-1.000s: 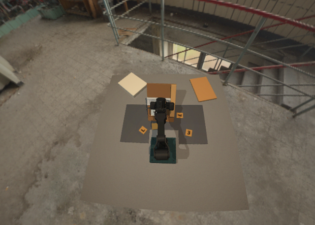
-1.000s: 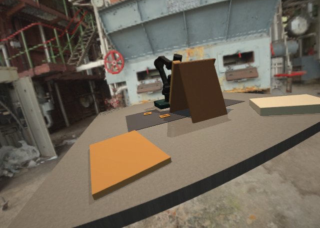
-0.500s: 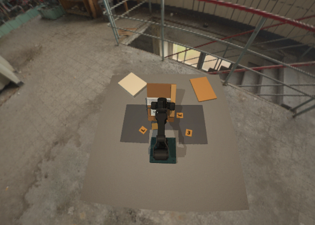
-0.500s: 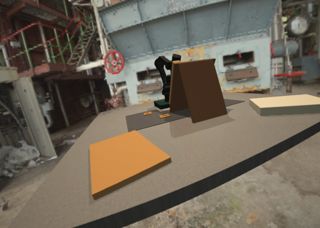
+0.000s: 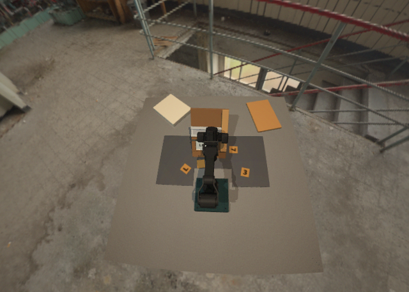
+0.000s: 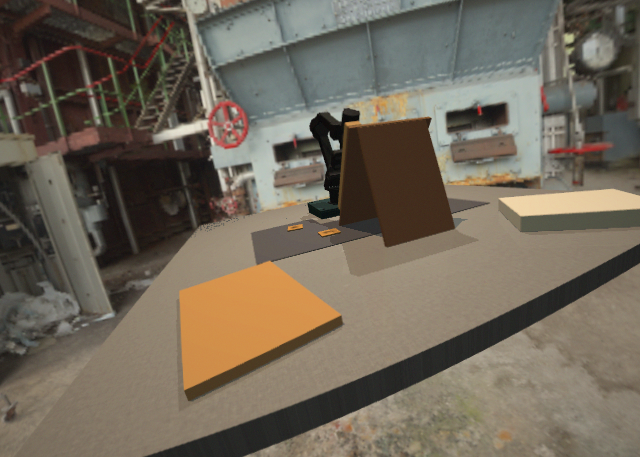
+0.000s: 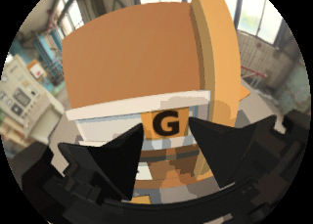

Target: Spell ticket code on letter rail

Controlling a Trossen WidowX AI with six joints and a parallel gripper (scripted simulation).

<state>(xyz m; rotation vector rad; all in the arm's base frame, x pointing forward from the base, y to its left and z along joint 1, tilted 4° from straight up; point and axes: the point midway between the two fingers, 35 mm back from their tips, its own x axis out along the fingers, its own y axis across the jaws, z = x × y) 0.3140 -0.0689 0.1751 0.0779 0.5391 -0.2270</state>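
Right now the orange tile marked g is right at my gripper tip. Round my gripper tip: white ticket (90 mm to the left, 90 mm below, 40 mm behind); then 7 tile (170 mm below, 130 mm to the right, 70 mm behind); then dark mat (170 mm below, 150 mm behind, 30 mm to the left).
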